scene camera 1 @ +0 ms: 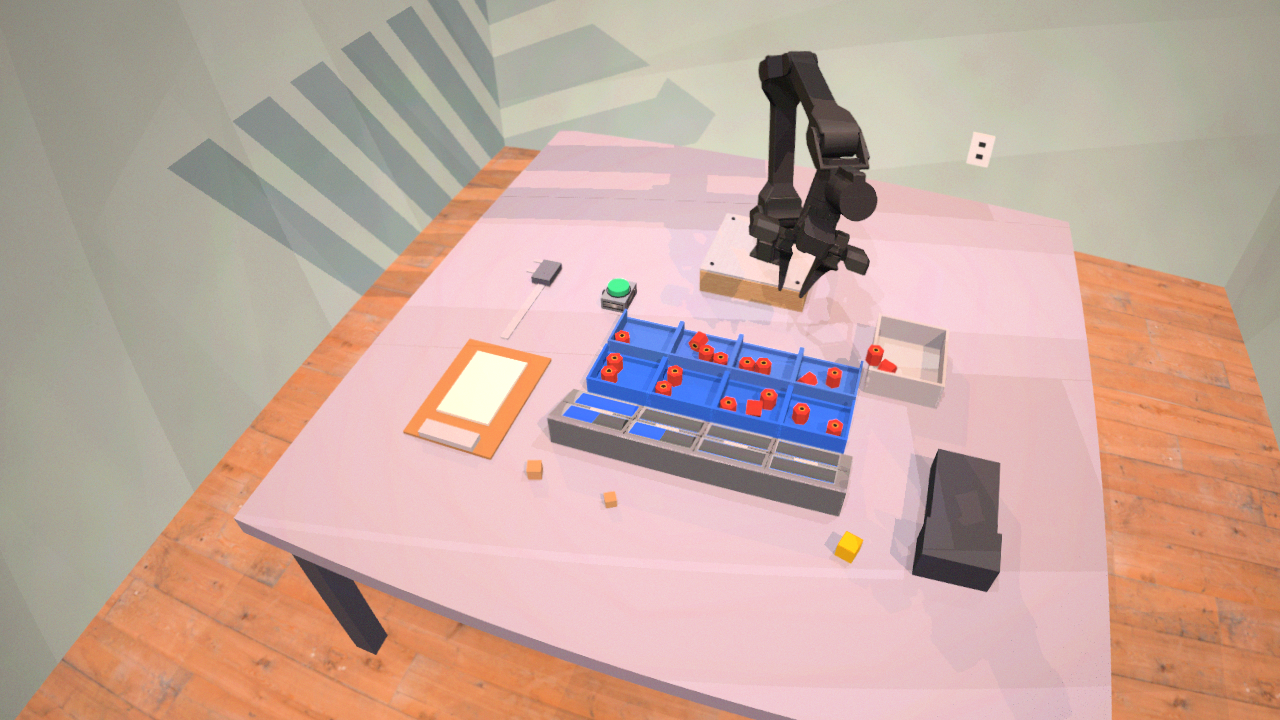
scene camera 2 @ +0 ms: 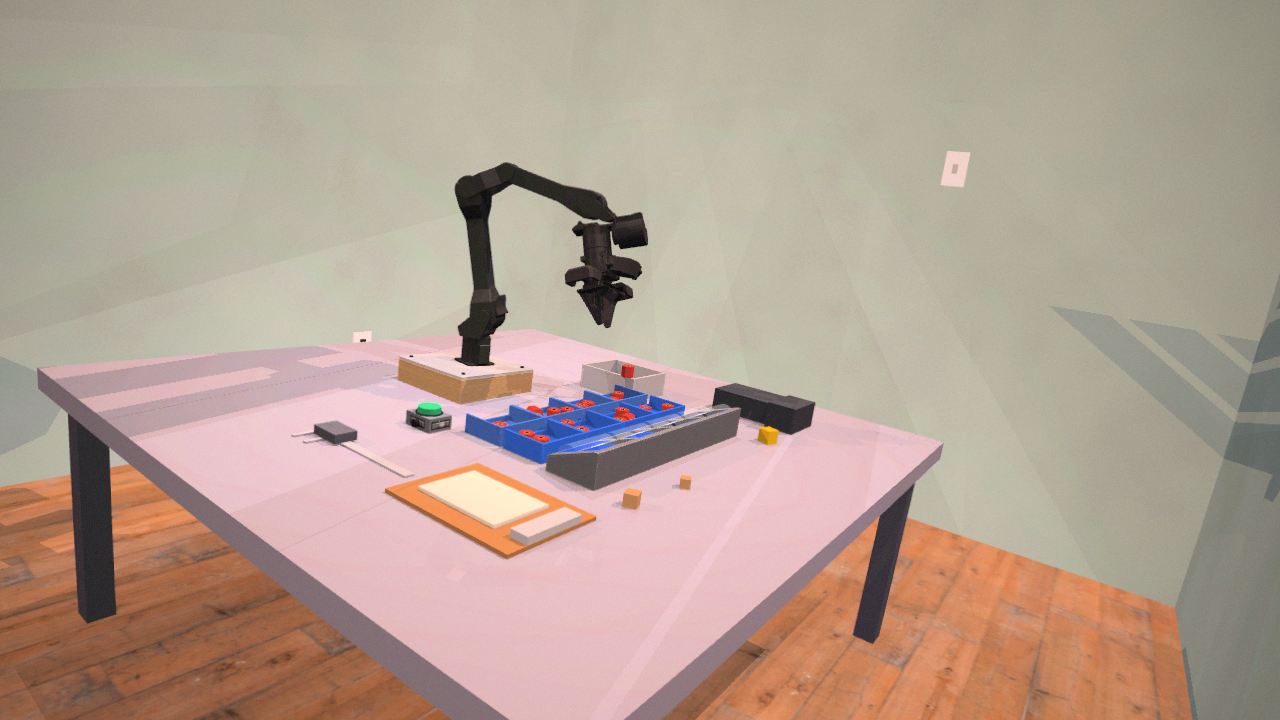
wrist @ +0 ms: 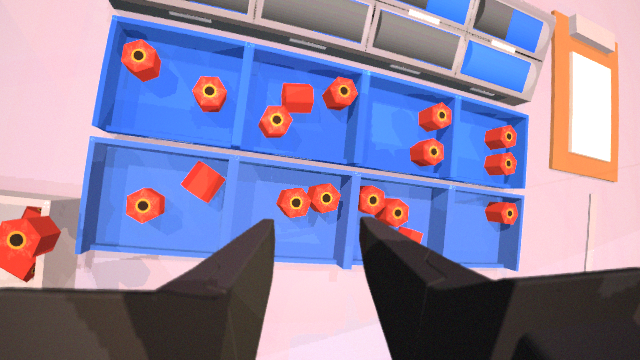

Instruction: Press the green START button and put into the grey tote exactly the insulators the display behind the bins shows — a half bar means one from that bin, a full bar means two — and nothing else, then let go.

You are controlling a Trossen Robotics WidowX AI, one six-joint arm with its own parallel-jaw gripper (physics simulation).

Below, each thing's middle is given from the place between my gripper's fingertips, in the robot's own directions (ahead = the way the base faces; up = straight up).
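The grey tote (scene camera 1: 919, 350) is 12 cm behind my hand, 19 cm to the left of it and 16 cm below it. There's a dark box (scene camera 1: 958, 544) too, and that's 16 cm ahead of my hand, 36 cm to the left of it and 16 cm below it. As for the grey tool (scene camera 2: 335, 432), it's 3 cm ahead of my hand, 51 cm to the right of it and 17 cm below it.
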